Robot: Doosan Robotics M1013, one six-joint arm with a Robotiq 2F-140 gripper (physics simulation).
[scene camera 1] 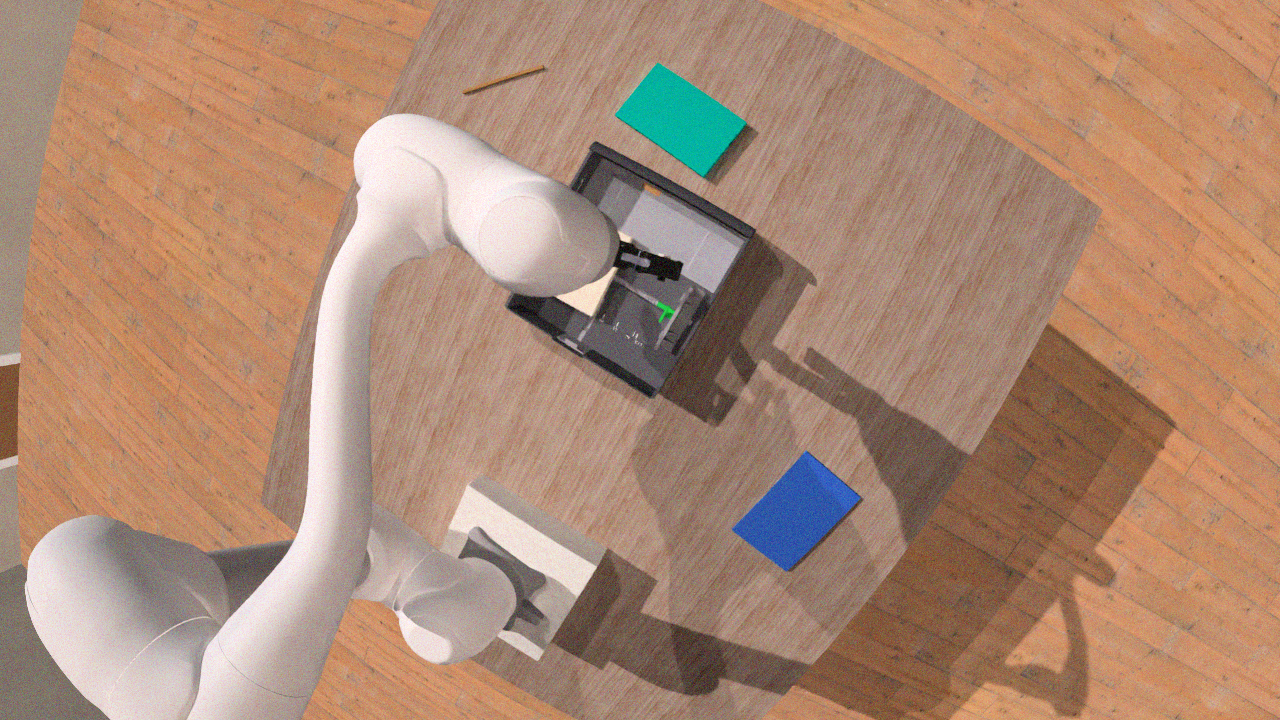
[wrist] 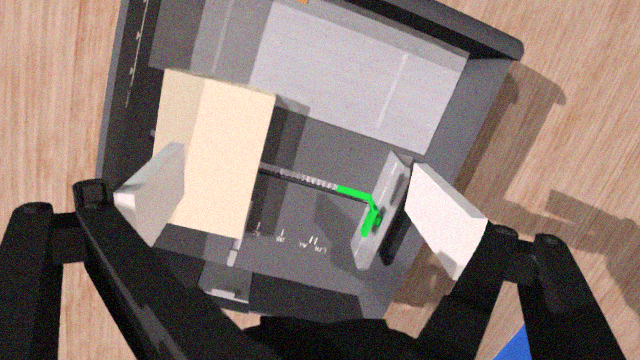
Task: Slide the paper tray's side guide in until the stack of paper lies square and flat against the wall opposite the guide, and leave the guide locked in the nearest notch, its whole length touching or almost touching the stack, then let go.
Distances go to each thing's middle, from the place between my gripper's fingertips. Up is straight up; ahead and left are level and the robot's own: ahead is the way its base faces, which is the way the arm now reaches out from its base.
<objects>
I see my gripper 150 mm above the cream paper stack (scene camera 1: 588, 298), 70 mm to the right of it and 70 mm past it. The rest, counted from my hand: teal card (scene camera 1: 684, 121) (240 mm ahead, 180 mm below, 70 mm to the left); then blue card (scene camera 1: 808, 500) (510 mm to the right, 250 mm behind, 180 mm below).
</objects>
